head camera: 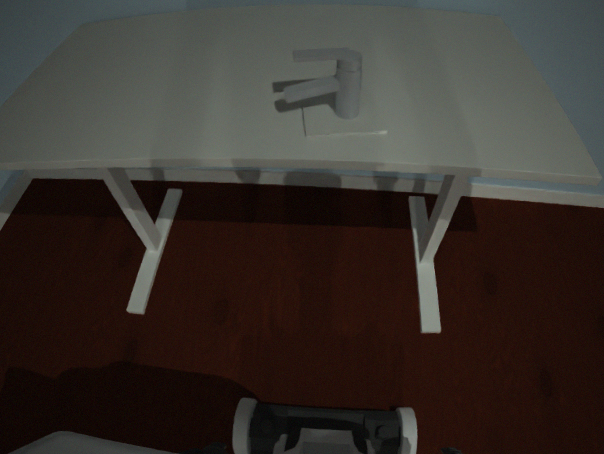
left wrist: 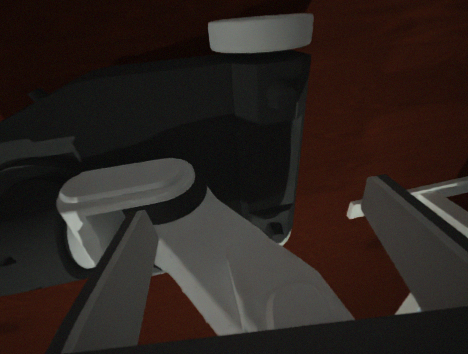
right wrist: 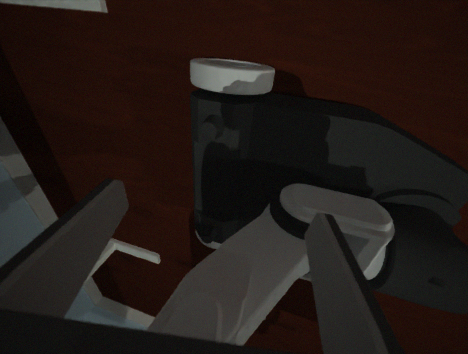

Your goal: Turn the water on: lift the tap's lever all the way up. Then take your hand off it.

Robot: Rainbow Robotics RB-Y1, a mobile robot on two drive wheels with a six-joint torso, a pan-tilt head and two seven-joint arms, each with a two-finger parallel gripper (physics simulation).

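Places are measured from the robot's base along level axes (x back, y up, z left), in centimetres.
Pixels of known places: left gripper, fingertip midpoint: (left wrist: 255, 208); right gripper, fingertip midpoint: (right wrist: 218, 208).
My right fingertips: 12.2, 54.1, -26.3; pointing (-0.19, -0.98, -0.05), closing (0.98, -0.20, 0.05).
Behind a point stands the place of what it marks, as x, y, z.
A grey tap (head camera: 348, 95) {-49.5, 101.6, -1.1} stands upright on a thin pale plate (head camera: 320, 125) {-47.3, 95.7, 4.2}, right of the middle of the table in the head view. Its flat lever (head camera: 320, 54) {-50.3, 109.9, 4.2} sits on top of the column and points left, above the spout (head camera: 311, 89) {-49.4, 102.8, 5.9}, with a gap between them. The lever looks roughly level; its exact angle is hard to tell. My left gripper (left wrist: 255, 208) {14.0, 53.7, 22.3} is open, with nothing between its fingers. My right gripper (right wrist: 218, 208) {12.2, 54.1, -26.3} is open and empty too. Both are low beside my own base, well away from the tap, and the tap does not show in the wrist views.
The white table (head camera: 200, 115) {-51.5, 95.1, 30.3} stands ahead, across a stretch of dark red floor (head camera: 290, 280) {-63.0, 0.1, 18.1}. Its two legs end in long feet (head camera: 145, 280) (head camera: 429, 300) that reach toward me. My wheeled base (head camera: 325, 420) {-3.5, 19.1, 0.1} (left wrist: 200, 100) {13.8, 16.9, 16.9} (right wrist: 280, 135) {14.5, 16.9, -16.5} is at the bottom. A blue wall (head camera: 560, 60) {-116.3, 80.6, -84.3} is behind.
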